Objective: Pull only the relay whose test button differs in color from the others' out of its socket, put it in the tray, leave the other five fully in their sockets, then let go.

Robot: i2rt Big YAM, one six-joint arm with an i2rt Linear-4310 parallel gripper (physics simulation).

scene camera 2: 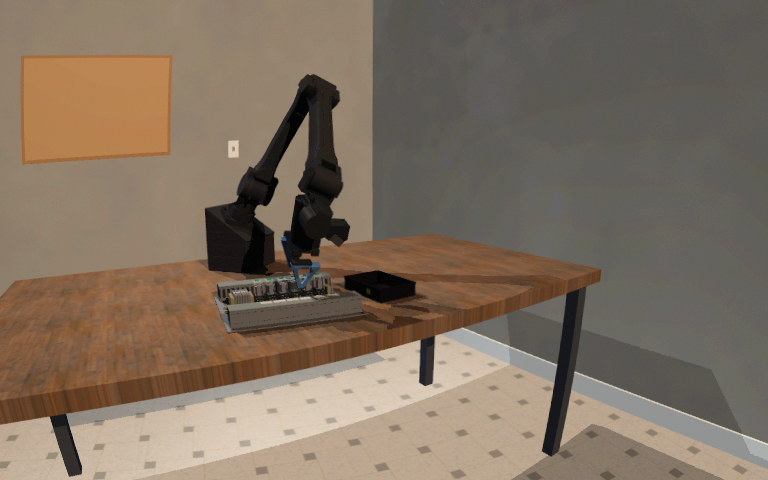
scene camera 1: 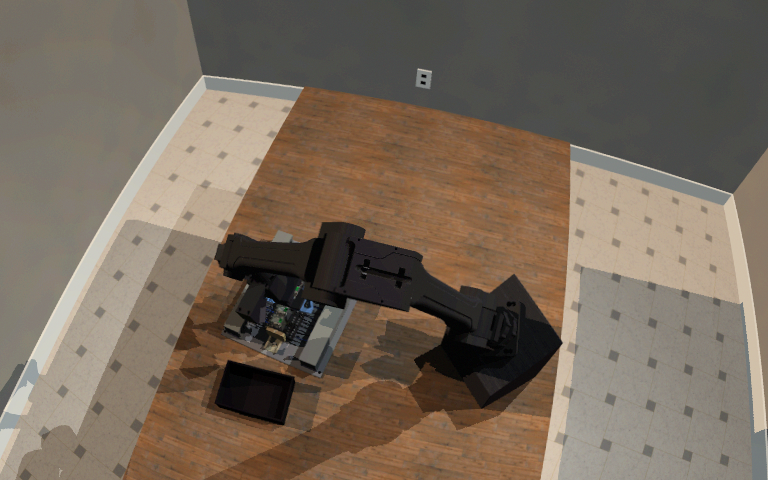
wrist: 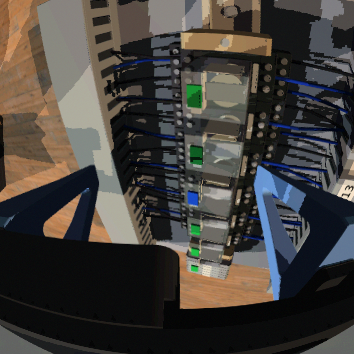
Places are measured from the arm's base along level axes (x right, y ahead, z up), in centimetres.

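Where they show: gripper, between the fingertips: (scene camera 2: 295, 277) (scene camera 1: 294, 306) (wrist: 175, 173); arm's base, origin of its link: (scene camera 2: 237, 220) (scene camera 1: 500, 328).
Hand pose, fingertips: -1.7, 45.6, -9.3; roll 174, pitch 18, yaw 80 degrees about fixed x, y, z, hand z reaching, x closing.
Note:
Each offset is from my fingertips to the top centre of the thing, as dx, dy, dz. "pt": to the spot under its first point.
The relay with the blue test button (wrist: 215, 201) is third from the top of the row in the wrist view, seated between its neighbours. The others have green buttons; two green-button relays {-4.7, +2.7, +0.7} (wrist: 225, 95) {-1.7, +2.3, +0.7} (wrist: 222, 156) sit above it and three below. My gripper (wrist: 175, 173) (scene camera 2: 297, 278) is open and empty, low over the row. In the wrist view its blue fingers stand on either side of the row, the right one closer to it. Exact fingertip height is hard to tell. The black tray {-22.0, +3.1, -2.8} (scene camera 1: 249, 412) (scene camera 2: 362, 287) stands beside the panel; no relay shows in it.
The panel's grey wire ducts (scene camera 1: 322, 339) (scene camera 2: 294, 315) run along both sides of the row. Black and blue wires {pt -2.9, +7.8, -6.0} (wrist: 305, 91) lead to the sockets. A tan end block {-6.6, +2.9, -2.2} (wrist: 225, 44) closes the row's upper end. The arm covers part of the panel in scene camera 1.

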